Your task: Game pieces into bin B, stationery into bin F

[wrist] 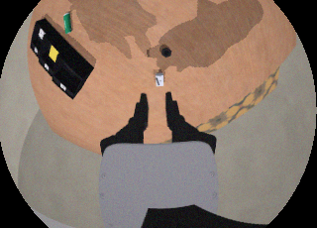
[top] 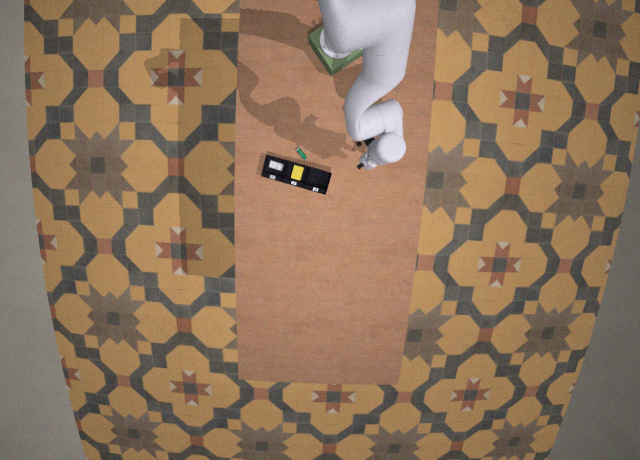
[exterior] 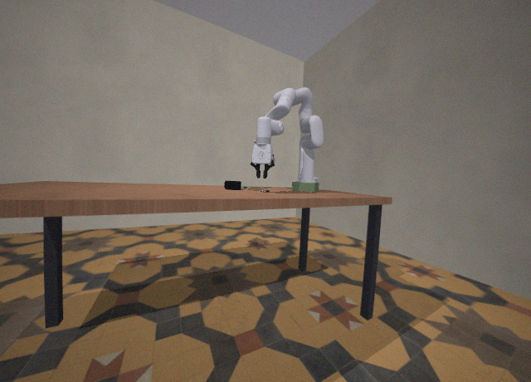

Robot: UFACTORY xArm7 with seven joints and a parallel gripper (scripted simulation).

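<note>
Now: the pale piece 8 cm below my hand and 1 cm to the left of it. The rest, counted from my hand: yellow block: 25 cm to the right, 8 cm below, 7 cm ahead; green piece: 24 cm to the right, 9 cm below; black piece: 9 cm below, 5 cm behind, 2 cm to the right.
</note>
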